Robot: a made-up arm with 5 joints. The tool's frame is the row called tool.
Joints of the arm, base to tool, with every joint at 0 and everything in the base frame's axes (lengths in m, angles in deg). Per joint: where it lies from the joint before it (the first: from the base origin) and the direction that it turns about. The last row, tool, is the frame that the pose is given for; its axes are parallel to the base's.
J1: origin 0 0 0.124 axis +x
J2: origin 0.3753 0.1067 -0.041 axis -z
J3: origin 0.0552 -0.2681 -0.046 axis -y
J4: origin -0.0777 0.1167 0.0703 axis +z
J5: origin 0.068 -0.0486 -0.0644 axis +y
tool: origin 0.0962 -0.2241 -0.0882
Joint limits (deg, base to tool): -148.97..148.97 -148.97..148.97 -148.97..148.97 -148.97..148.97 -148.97..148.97
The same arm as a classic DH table. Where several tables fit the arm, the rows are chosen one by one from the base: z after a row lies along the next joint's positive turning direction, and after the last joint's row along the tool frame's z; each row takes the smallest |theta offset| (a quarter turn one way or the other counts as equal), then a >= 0, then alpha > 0; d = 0 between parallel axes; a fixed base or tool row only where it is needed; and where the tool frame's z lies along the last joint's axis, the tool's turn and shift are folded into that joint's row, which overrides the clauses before.
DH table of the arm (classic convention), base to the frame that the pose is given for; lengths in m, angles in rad. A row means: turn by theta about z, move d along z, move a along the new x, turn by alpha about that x. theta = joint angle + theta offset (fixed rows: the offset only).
base (fixed): a 0  alpha 1.5708  d 0.124  theta0 1.5708
J1: a 0.1067  alpha 1.5708  d 0.3753  theta0 0
J2: a 0.0552  alpha -1.5708  d 0.087  theta0 1.5708
J3: a -0.0777  alpha -1.5708  d 0.1514  theta0 0
J4: a 0.068  alpha -1.5708  d 0.0059  theta0 0
J5: a 0.0962  alpha 1.5708  d -0.2727  theta0 0
tool (fixed): a 0  alpha 0  d -0.0882  theta0 0
Joint limits (rad, base to tool): -2.6..2.6 -2.6..2.6 -2.6..2.6 -2.6..2.6 -2.6..2.6

